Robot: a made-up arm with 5 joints.
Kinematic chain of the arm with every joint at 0, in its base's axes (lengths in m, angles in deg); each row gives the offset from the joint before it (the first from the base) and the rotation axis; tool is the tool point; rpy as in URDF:
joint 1: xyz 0.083 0 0.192 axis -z
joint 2: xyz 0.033 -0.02 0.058 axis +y
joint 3: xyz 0.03 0 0.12 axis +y
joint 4: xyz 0.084 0 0.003 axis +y
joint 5: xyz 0.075 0.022 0 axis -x
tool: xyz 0 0 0 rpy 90 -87.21 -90
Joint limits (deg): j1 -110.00..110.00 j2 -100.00..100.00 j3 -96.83..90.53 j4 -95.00..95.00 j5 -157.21..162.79
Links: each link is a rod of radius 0.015 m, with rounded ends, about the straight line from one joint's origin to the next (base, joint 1, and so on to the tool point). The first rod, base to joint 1, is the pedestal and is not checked.
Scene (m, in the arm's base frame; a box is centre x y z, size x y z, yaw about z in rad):
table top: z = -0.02
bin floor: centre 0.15 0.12 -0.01 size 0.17 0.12 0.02 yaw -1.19
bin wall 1: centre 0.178 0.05 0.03 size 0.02 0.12 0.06 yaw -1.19
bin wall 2: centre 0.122 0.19 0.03 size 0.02 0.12 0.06 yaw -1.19
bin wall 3: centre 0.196 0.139 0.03 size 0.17 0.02 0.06 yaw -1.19
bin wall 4: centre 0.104 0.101 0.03 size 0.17 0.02 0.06 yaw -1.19
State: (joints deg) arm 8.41 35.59 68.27 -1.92 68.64
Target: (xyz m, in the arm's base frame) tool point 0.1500 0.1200 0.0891
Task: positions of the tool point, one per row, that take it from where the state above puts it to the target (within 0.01 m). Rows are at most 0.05 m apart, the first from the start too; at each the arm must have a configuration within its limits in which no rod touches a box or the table.
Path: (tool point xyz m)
1: 0.1903 0.0119 0.1593
2: 0.1950 0.0406 0.1428
3: 0.1895 0.0706 0.1253
4: 0.1741 0.0982 0.1073
5: 0.1500 0.1200 0.0891

